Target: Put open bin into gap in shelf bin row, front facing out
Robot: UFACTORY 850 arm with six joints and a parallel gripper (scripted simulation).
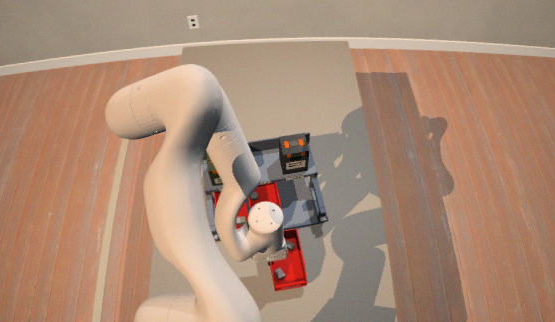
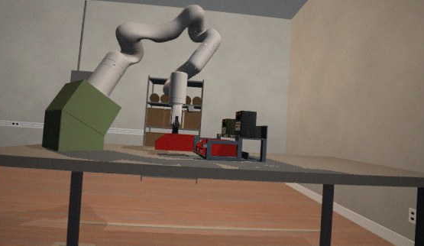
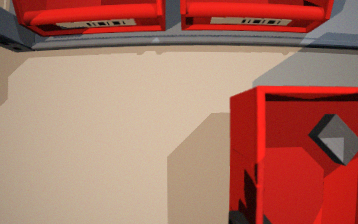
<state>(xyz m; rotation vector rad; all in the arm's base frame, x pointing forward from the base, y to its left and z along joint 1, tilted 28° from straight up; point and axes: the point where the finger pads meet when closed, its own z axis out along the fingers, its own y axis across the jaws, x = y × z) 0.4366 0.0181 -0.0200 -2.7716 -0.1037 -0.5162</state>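
The red bin lies 5 cm to the right of my hand and 2 cm below it. Also, from my hand: grey part: 6 cm ahead, 6 cm to the right, 5 cm below; grey shelf: 25 cm ahead, 2 cm to the left, 2 cm below.
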